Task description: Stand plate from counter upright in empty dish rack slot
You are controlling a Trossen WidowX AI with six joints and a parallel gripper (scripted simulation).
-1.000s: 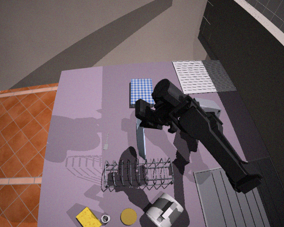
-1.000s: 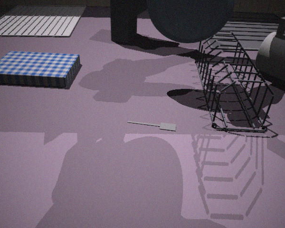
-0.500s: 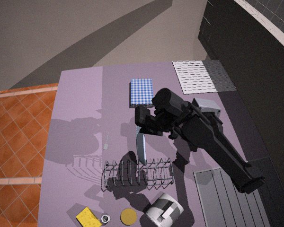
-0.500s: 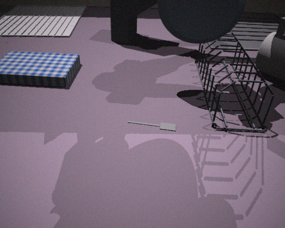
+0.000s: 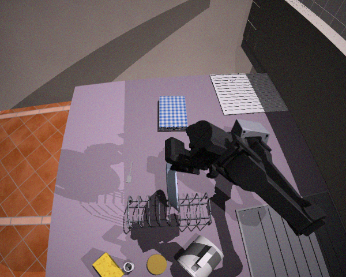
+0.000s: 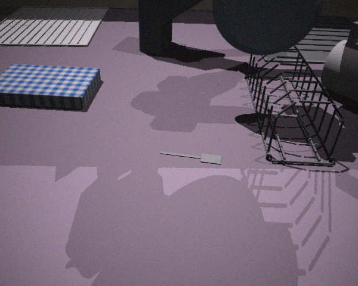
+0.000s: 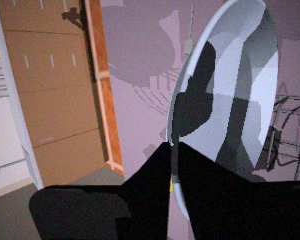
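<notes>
Now: the pale blue plate 20 mm ahead of my hand and 120 mm below it. Round my hand: yellow disc (60 mm ahead, 270 mm to the left, 320 mm below); then small spatula (210 mm ahead, 90 mm to the right, 320 mm below); then white toaster (90 mm behind, 250 mm to the left, 260 mm below).
</notes>
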